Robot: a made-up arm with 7 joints.
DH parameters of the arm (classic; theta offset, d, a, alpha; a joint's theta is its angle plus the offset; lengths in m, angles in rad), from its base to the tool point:
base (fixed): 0 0 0 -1.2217
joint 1: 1.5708 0 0 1.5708
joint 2: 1.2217 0 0 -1.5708
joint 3: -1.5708 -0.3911 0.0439 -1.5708
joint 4: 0 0 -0.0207 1.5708
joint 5: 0 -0.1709 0 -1.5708
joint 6: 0 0 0 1.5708
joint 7: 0 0 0 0
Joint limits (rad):
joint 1: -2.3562..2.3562
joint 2: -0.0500..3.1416
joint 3: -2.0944..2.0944
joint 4: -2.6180..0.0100
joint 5: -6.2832..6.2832
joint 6: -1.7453..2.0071
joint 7: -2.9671..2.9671
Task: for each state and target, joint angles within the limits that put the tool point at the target. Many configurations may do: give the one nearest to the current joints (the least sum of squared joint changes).
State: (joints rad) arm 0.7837 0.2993 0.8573 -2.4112 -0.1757 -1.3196 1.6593
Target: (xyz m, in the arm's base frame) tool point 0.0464 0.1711 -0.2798
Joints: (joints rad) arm 0.3054 0.2088 0.6420 -2.3880 -0.1757 -1.3196 1.6593
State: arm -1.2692 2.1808 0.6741 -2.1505 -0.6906 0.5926 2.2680
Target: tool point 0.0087 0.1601 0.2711
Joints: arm -0.8017 2.1697 0.4296 -2.4842 -0.6906 0.5926 2.2680
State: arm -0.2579 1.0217 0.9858 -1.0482 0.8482 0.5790 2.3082
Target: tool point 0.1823 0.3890 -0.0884
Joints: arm -0.2270 0.8507 0.9302 -1.7452 0.8482 0.5790 2.3082
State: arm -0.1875 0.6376 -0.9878 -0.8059 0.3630 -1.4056 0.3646
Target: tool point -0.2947 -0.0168 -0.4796
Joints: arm 0.6577 0.1837 -1.1629 -0.4387 0.3630 -1.4056 0.3646
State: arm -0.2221 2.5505 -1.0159 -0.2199 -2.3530 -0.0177 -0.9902
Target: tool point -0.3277 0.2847 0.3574
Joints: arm -0.9690 2.7586 -1.0469 0.0065 -2.3530 -0.0177 -0.9902
